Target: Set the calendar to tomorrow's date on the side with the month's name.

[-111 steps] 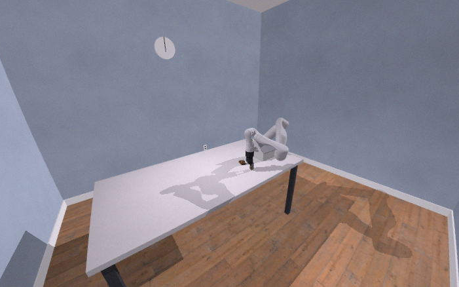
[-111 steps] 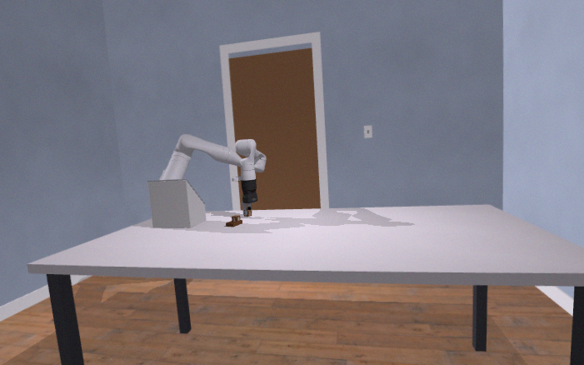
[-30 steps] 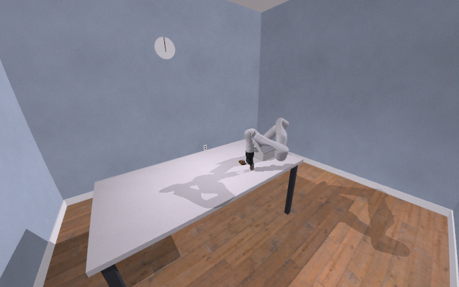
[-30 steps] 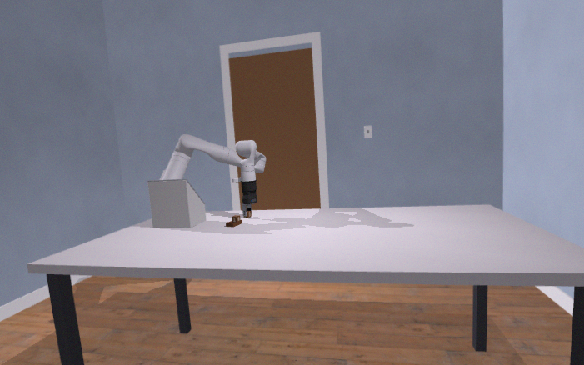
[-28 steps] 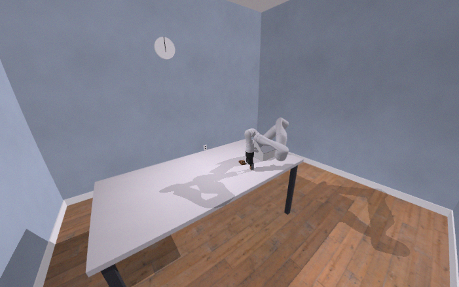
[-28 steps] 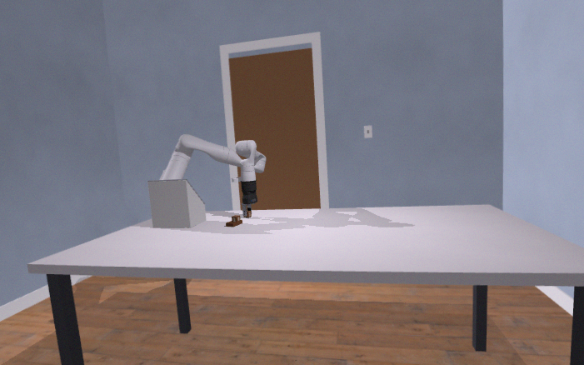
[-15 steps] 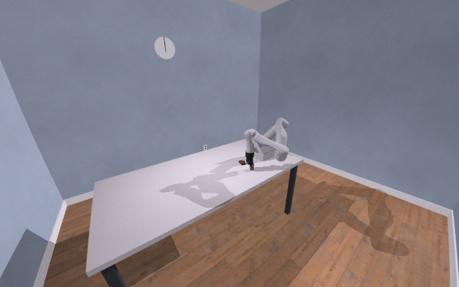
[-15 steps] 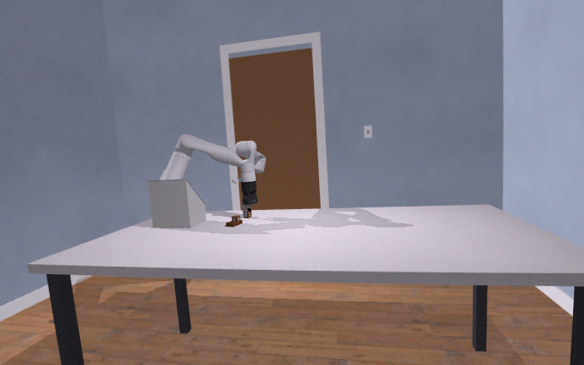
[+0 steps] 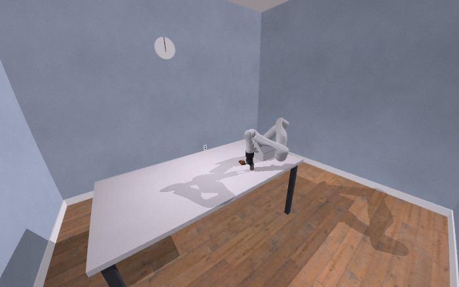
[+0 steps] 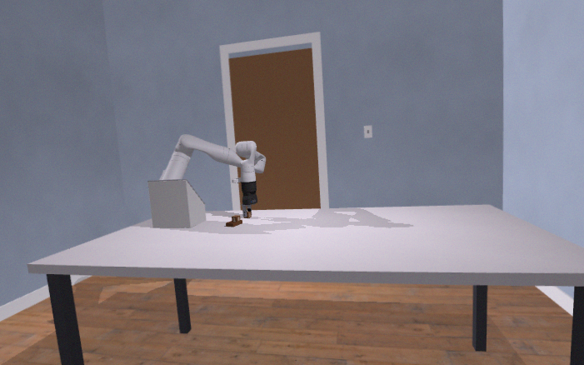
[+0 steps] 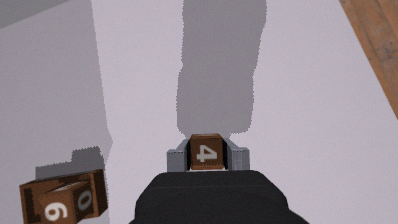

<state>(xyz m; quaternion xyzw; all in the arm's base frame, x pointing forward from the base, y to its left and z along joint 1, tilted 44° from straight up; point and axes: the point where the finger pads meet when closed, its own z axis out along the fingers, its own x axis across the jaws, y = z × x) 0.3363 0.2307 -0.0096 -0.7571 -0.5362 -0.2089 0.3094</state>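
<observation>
Right now my hand is 1 cm above the brown cube.
</observation>
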